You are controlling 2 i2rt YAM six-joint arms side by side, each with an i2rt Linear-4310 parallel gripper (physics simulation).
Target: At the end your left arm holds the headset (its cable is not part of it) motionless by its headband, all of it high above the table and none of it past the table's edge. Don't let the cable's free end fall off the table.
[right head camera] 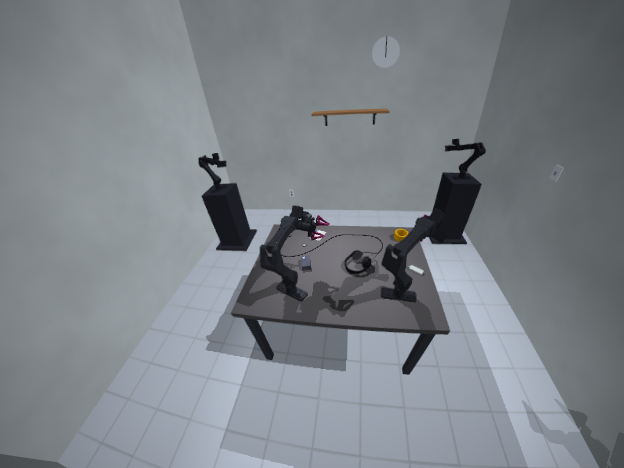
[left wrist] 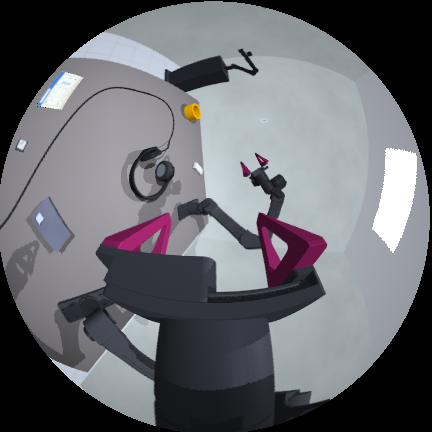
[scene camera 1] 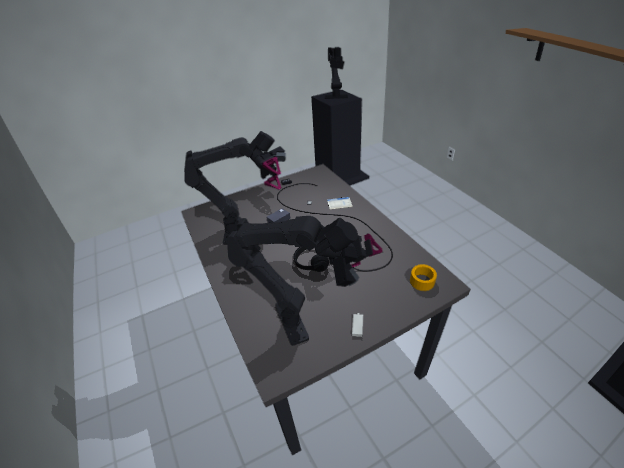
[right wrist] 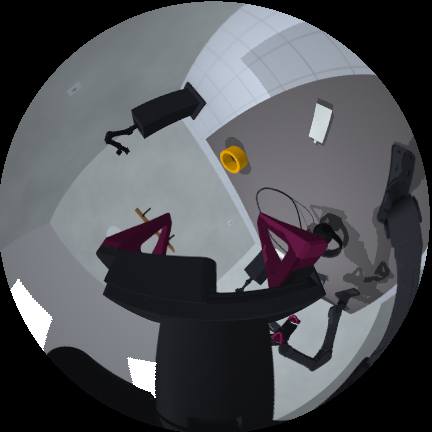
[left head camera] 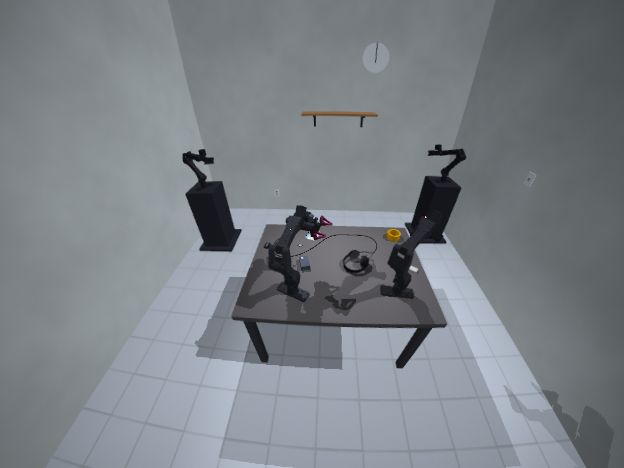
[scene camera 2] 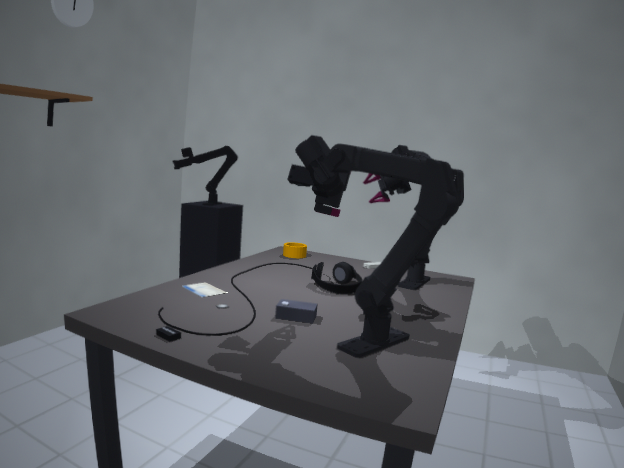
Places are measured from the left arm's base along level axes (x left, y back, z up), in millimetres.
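Pixels of known places: left gripper, fingertip midpoint: [right head camera: 326,230] [left wrist: 213,217] [scene camera 1: 279,181] [right wrist: 287,323] [left head camera: 329,230] [scene camera 2: 336,196]; right gripper, fingertip midpoint: [left wrist: 247,156] [scene camera 1: 370,256] [right wrist: 213,217] [left head camera: 416,228] [scene camera 2: 366,192]; left arm's base, origin of the base link: [right head camera: 291,291] [left wrist: 87,302] [scene camera 1: 232,230] [right wrist: 346,292] [left head camera: 293,291] [scene camera 2: 374,343]; right arm's base, origin of the base link: [right head camera: 398,294] [left wrist: 188,207] [scene camera 1: 291,321] [left head camera: 396,292] [scene camera 2: 414,282].
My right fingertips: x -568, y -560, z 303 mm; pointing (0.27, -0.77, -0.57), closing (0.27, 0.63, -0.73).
Observation:
For each thing: its top centre in the pictures, then the offset to it from my right fingertips.
- orange ring, middle of its top: [right wrist: 228,161] [scene camera 1: 424,273] [scene camera 2: 295,244] [left wrist: 196,110] [right head camera: 401,232] [left head camera: 394,232] dx +133, dy -257, dz -255 mm
- white box, middle of its top: [right wrist: 319,125] [scene camera 1: 357,322] [scene camera 2: 373,263] [right head camera: 415,269] dx -44, dy +38, dz -287 mm
- grey-blue box, middle of its top: [left wrist: 49,225] [scene camera 2: 297,302] [scene camera 1: 278,214] [left head camera: 304,260] [right head camera: 305,260] dx +618, dy +328, dz -262 mm
- card, middle of its top: [scene camera 2: 203,289] [scene camera 1: 339,203] dx +721, dy +9, dz -301 mm
- small disc, middle of its top: [scene camera 2: 222,305] dx +750, dy +167, dz -301 mm
- small black box, middle of its top: [scene camera 2: 167,329] dx +969, dy +286, dz -288 mm
The black headset [left head camera: 364,261] [right head camera: 365,262] [scene camera 1: 319,262] [scene camera 2: 343,272] [left wrist: 164,171] lies on the table [left head camera: 342,321] [scene camera 2: 252,386], ear cups up, touched by neither gripper. Its thin black cable [scene camera 1: 347,215] [scene camera 2: 254,312] [left wrist: 115,88] curves across the table in an S; the free end lies on the table near the small black box. My left gripper [left head camera: 327,229] [scene camera 1: 278,180] is open and empty, high above the table, to the left of the headset. My right gripper [scene camera 1: 369,256] [scene camera 2: 367,191] [right wrist: 213,217] is open and empty, raised on the right side; arm parts partly hide it in the head views.
An orange ring [scene camera 1: 423,277] [right wrist: 233,159] stands near the far right corner. A white box [scene camera 1: 357,324] lies by the right edge. A grey-blue box [scene camera 1: 278,216] [scene camera 2: 296,311], a card [scene camera 1: 339,203], a small disc [scene camera 2: 222,306] and a small black box [scene camera 2: 168,332] lie left.

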